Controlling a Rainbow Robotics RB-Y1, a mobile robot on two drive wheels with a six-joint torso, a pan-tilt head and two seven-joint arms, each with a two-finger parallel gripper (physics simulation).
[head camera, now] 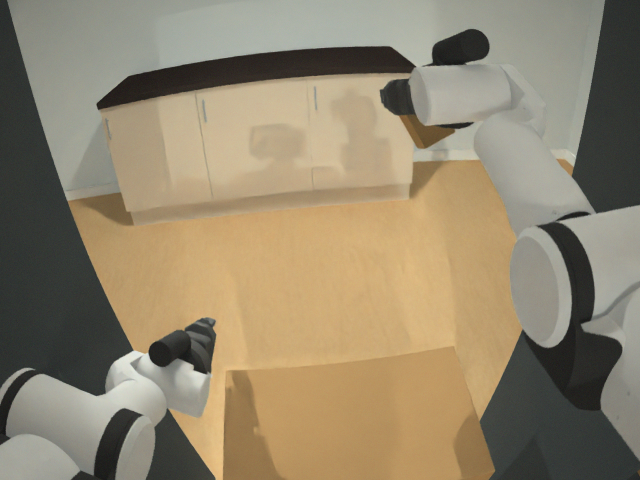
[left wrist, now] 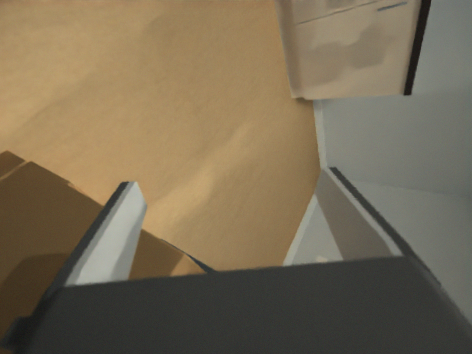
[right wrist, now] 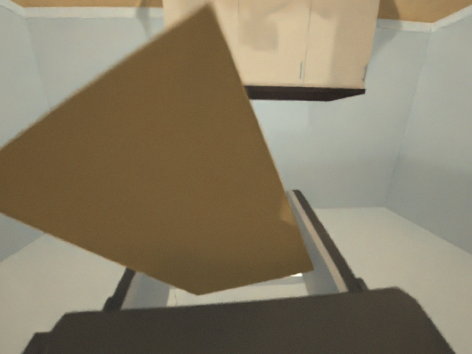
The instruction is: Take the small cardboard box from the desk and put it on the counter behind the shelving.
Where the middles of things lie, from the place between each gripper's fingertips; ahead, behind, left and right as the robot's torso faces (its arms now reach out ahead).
Now: left hand 410 mm to the left of the small cardboard box [head camera: 423, 136], 390 mm below it and 120 mm short of it.
The small cardboard box lies 3 cm behind my right hand, 1 cm to the right of it and 2 cm below it.
